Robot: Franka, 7 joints.
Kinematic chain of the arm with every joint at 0, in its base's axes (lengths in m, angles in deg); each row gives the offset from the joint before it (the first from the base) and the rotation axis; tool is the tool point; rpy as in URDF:
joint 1: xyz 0 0 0.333 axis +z
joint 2: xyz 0 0 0 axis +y
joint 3: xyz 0 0 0.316 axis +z
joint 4: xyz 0.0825 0 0 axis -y
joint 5: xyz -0.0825 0 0.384 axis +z
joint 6: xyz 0 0 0 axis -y
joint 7: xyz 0.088 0 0 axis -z
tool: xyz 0 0 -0.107 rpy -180 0 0
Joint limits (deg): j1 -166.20..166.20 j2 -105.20..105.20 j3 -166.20..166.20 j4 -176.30..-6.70 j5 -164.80..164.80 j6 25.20..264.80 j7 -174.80..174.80
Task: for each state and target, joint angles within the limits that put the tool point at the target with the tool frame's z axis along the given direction. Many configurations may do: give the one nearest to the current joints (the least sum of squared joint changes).
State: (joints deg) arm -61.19 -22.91 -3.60 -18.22 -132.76 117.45 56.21
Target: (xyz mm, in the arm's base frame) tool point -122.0 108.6 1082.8 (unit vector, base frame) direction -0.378 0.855 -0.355
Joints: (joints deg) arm -88.62 -24.32 -9.03 -44.82 -141.90 54.03 56.21
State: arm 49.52 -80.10 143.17 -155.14 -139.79 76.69 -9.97
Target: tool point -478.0 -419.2 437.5 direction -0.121 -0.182 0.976
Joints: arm 84.03 -35.81 132.76 -111.80 -153.97 58.14 -9.97
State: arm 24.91 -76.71 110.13 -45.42 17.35 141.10 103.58
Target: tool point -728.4 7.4 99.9 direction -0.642 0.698 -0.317
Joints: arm 48.28 -99.06 107.47 -85.41 13.46 172.76 103.58
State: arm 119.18 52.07 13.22 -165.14 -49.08 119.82 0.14
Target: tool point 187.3 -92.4 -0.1 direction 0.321 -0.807 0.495
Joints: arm 91.87 88.14 -25.28 -150.40 -35.09 121.71 0.14
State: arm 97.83 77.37 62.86 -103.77 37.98 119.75 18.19
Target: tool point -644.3 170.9 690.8 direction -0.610 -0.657 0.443
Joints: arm 105.56 57.20 103.33 -82.42 58.07 149.28 18.19
